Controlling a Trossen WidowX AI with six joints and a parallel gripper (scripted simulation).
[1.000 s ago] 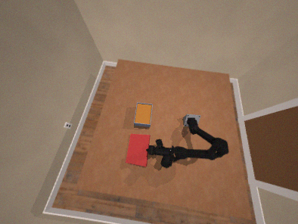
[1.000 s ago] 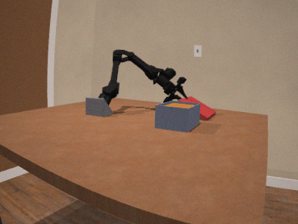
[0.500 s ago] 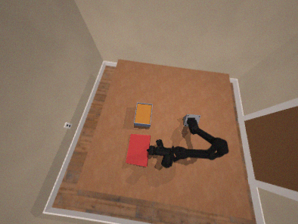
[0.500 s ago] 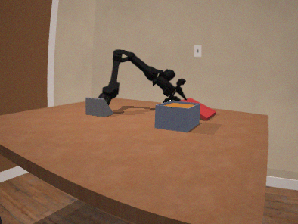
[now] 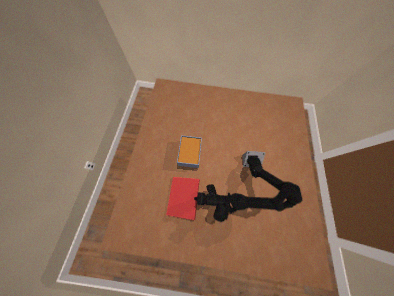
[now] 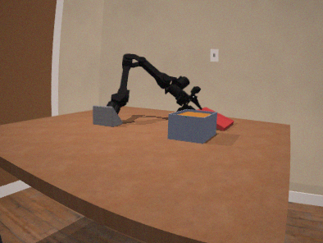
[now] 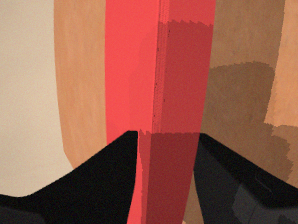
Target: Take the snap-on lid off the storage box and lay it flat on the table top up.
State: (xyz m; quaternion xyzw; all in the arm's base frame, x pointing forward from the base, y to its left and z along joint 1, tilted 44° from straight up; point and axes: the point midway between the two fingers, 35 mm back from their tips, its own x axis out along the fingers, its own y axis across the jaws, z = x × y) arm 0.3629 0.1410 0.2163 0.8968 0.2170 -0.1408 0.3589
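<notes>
My hand is 110 mm short of the red lid, 40 mm above it and 10 mm to the left of it. Round my hand: blue-grey storage box: 310 mm to the right, 70 mm ahead, 40 mm below.
</notes>
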